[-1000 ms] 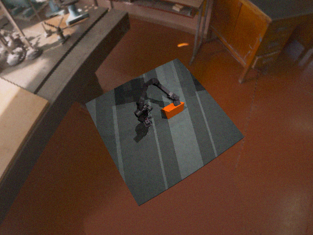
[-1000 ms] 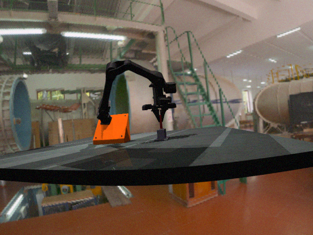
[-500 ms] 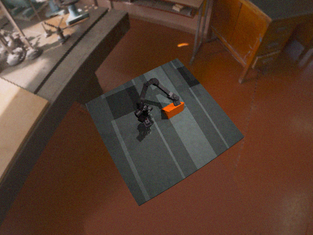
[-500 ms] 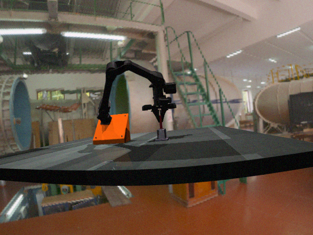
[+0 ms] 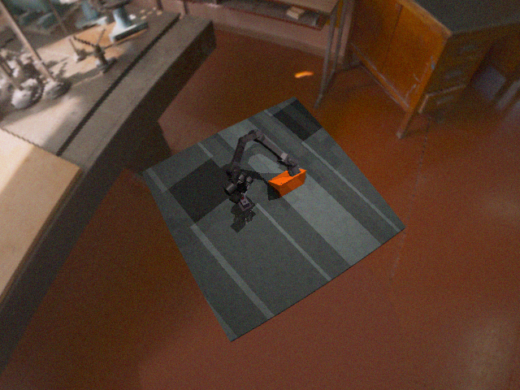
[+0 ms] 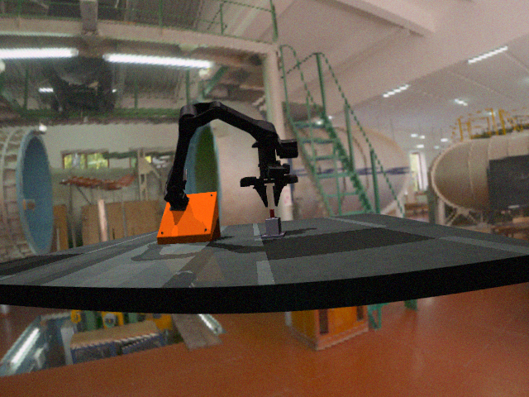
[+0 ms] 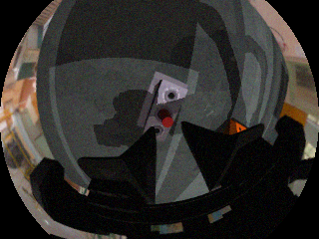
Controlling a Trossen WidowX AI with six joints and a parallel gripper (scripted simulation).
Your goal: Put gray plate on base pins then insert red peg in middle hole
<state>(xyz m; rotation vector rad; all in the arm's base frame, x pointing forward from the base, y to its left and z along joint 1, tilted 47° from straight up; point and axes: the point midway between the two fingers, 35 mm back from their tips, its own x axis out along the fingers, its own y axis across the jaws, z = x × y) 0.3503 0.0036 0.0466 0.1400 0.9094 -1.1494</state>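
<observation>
Right now the red peg is 3 cm below my gripper tip. The rest, counted from my gripper tip: gray plate 5 cm below; base 9 cm below.
</observation>
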